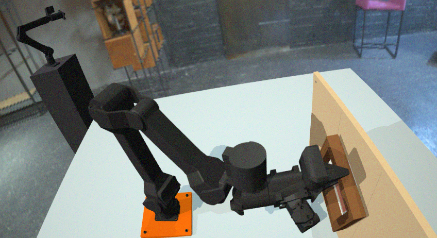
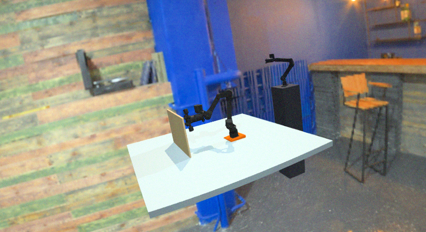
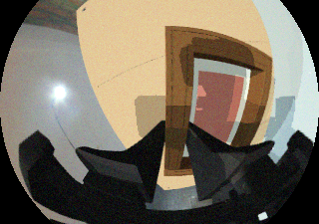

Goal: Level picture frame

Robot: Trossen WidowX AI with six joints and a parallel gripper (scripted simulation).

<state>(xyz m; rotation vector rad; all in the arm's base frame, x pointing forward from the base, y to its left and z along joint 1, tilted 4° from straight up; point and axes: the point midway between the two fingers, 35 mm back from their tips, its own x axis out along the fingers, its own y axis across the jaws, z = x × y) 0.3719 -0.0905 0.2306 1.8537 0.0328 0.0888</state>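
Right now the brown picture frame is 50 mm below my gripper tip and 10 mm to the left of it. Also, from my gripper tip: tan wall board (60 mm below, 10 mm to the left, 10 mm ahead).
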